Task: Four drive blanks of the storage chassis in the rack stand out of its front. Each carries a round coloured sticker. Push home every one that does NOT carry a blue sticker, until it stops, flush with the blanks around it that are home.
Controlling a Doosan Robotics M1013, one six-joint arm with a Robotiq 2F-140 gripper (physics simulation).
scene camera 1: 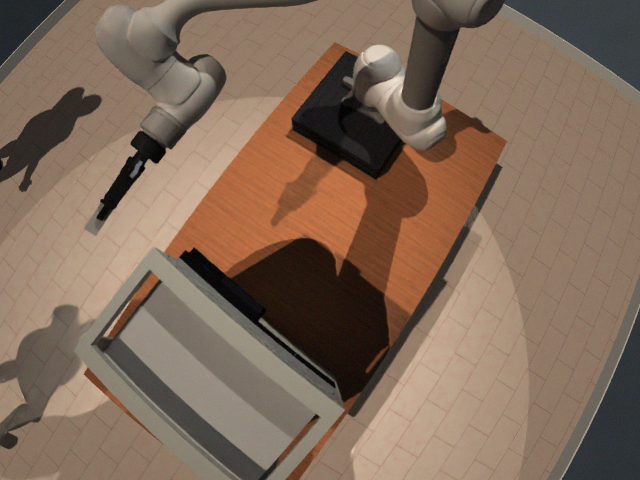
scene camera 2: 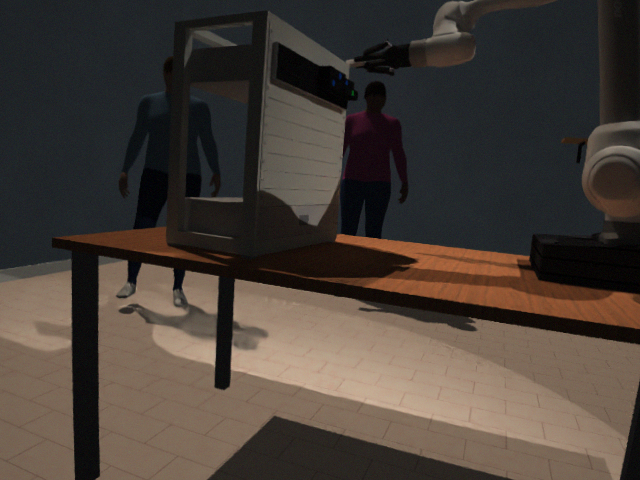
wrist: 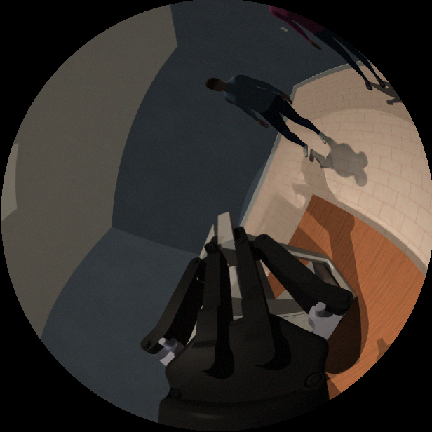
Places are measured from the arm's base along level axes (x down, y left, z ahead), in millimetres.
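Pixels of known places: gripper, between the fingertips: [scene camera 1: 90, 231]; arm's base, origin of its link: [scene camera 2: 634, 242].
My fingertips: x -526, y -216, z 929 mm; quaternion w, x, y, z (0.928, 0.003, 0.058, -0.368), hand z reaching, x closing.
Ahead of a thing's pixels: the offset from my fingertips to its top centre. Level surfaces: height alone.
The rack @(dx +37, dy +366, dz +107 mm) [scene camera 1: 222, 321] [scene camera 2: 253, 155] [wrist: 291, 306] stands on the table. The black storage chassis [scene camera 1: 222, 284] [scene camera 2: 297, 67] sits high in its front. At the chassis's right end in scene camera 2, a cluster of drive blanks @(dx +133, dy +325, dz -28 mm) [scene camera 2: 336, 85] stands out. Three blue stickers [scene camera 2: 333, 82] [scene camera 2: 340, 75] [scene camera 2: 346, 82] and one green sticker @(dx +137, dy +212, dz -100 mm) [scene camera 2: 353, 93] show there; the green one is lowest and farthest right. My gripper [scene camera 1: 95, 224] [scene camera 2: 351, 63] [wrist: 227, 222] is shut and empty. In scene camera 1 its tips are apart from the rack, off the table's left side. The wrist view does not show the stickers.
The wooden table @(dx +635 mm) [scene camera 1: 248, 170] [scene camera 2: 465, 258] bears the rack and the arm's black base plate [scene camera 1: 320, 118] [scene camera 2: 568, 263]. A person in blue [scene camera 2: 149, 129] [wrist: 250, 95] and a person in magenta [scene camera 2: 373, 139] [wrist: 295, 17] stand beyond the table.
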